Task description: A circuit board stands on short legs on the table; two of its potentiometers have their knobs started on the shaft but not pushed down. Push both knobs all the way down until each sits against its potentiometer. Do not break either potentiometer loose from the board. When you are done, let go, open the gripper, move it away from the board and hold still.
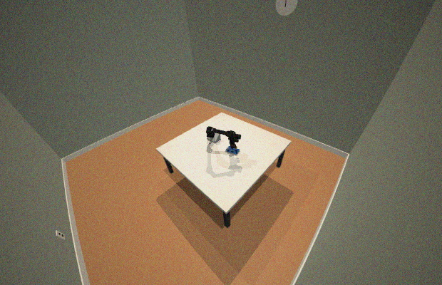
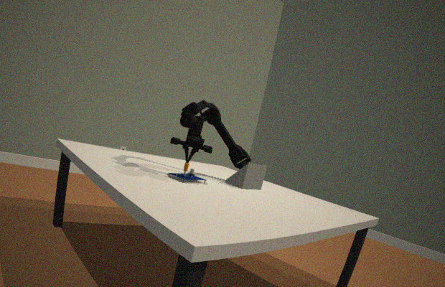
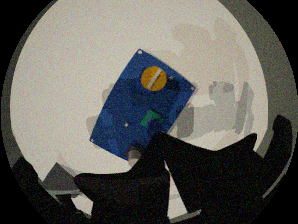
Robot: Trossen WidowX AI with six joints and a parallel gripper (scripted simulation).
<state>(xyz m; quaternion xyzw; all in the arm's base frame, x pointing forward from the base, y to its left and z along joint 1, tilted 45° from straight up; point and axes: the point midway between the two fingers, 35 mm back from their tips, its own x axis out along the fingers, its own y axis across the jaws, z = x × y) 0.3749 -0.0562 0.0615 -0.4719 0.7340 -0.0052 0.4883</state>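
The yellow knob lies 4 cm ahead of my gripper tip and 4 cm to the left of it.
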